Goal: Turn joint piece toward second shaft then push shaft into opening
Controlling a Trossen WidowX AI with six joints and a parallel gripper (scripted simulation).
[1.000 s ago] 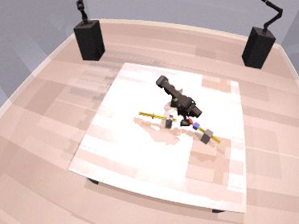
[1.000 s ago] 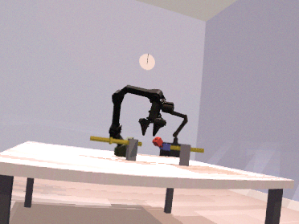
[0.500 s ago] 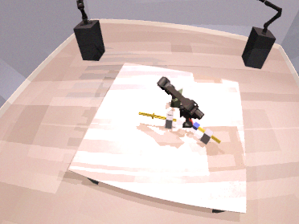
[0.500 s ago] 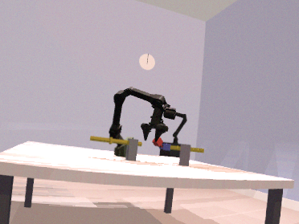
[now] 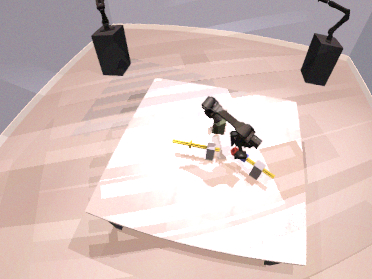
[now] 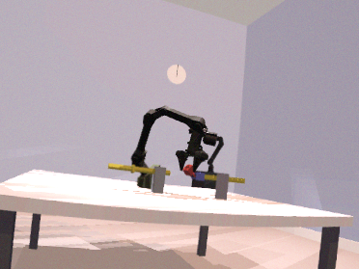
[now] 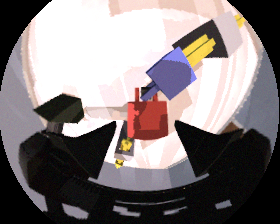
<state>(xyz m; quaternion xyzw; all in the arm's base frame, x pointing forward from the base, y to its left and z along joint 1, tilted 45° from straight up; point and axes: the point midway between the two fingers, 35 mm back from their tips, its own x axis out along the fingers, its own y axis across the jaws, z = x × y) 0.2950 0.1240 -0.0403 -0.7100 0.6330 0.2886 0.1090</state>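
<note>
Right now my gripper tip is 20 mm to the right of the red square joint piece.
</note>
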